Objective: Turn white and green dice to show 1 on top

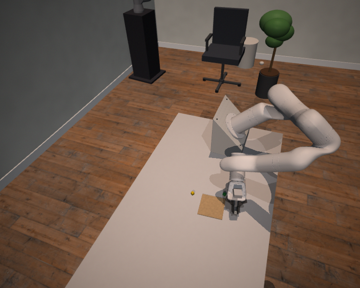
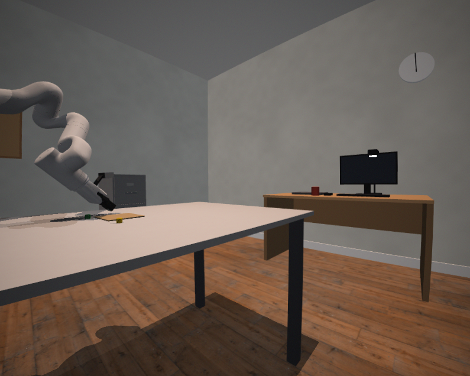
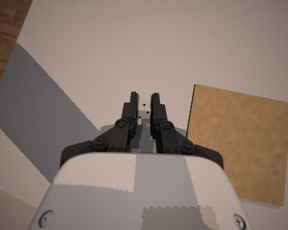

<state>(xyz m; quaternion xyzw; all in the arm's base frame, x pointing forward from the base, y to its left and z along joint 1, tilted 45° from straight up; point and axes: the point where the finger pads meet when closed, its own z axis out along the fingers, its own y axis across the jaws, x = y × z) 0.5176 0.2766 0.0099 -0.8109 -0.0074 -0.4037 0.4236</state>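
My hand is 1 cm short of the white die and 1 cm above it. The rest, counted from my hand: mat 2 cm ahead, 13 cm to the right, 4 cm below; then yellow die 1 cm behind, 27 cm to the right, 3 cm below; then green die 9 cm behind, 10 cm to the right, 3 cm below.
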